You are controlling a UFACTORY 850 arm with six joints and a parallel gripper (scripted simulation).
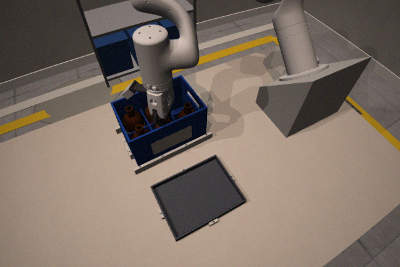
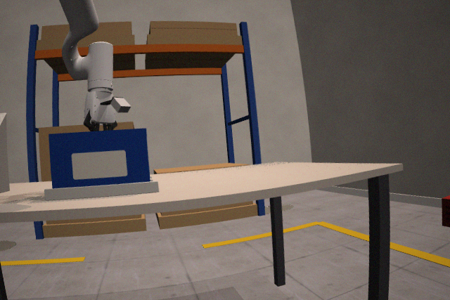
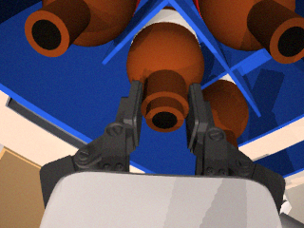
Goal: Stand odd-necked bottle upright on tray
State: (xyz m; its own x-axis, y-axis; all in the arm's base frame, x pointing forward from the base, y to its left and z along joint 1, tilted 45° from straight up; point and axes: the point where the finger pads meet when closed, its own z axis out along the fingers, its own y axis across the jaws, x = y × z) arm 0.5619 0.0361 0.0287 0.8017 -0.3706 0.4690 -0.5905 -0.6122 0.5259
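The brown bottle is 70 mm below my hand. From my hand the other things lie so: dark grey tray: 230 mm to the left, 150 mm below, 30 mm behind; then crate: 70 mm below, 40 mm to the right, 10 mm ahead.
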